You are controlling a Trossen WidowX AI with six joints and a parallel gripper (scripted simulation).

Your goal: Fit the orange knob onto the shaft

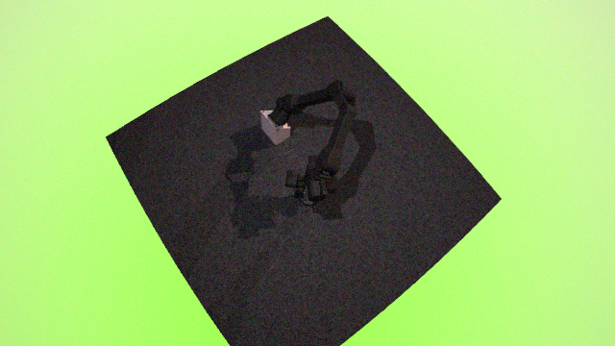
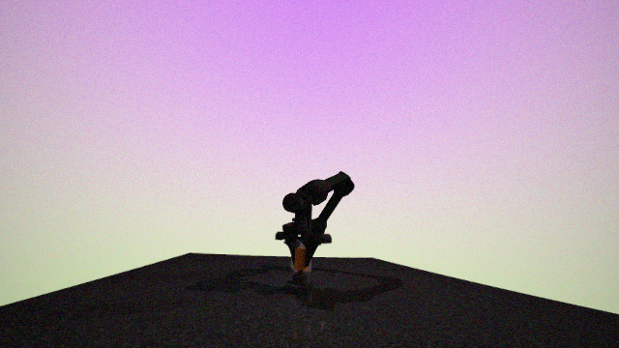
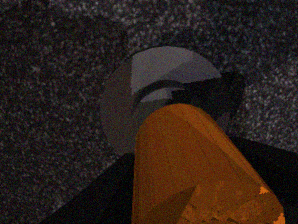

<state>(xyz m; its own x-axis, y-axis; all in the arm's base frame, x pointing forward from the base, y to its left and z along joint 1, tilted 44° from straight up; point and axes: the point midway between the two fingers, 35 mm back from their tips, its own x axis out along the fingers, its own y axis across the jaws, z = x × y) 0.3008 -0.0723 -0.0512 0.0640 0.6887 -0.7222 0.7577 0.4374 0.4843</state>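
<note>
Right now the orange knob is 2 cm above my gripper tip. From my gripper tip the other things lie so: round pedestal 4 cm below.
</note>
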